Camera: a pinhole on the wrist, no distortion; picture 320 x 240 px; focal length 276.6 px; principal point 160.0 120.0 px. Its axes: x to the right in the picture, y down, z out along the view. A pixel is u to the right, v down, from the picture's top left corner.
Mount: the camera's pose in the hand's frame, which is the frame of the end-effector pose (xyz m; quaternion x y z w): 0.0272 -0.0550 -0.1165 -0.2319 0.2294 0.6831 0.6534
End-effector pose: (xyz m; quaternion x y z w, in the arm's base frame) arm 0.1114 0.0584 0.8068 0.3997 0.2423 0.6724 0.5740
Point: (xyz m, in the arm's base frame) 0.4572 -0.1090 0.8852
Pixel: outside the picture
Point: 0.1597 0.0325 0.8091
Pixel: 30.3 218.3
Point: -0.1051 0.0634 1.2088
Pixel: outside the picture
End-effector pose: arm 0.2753 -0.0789 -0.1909 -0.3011 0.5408 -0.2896 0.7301
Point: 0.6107 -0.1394 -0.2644
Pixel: 31.6 15.9
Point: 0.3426 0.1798 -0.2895
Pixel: 263.1 228.1
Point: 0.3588 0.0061 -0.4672
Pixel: 305.8 21.1
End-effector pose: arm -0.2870 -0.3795 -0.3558 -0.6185 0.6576 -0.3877 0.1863
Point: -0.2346 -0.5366 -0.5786
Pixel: 118.6 72.1
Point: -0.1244 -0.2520 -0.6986
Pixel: outside the picture
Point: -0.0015 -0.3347 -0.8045
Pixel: 63.7 223.4
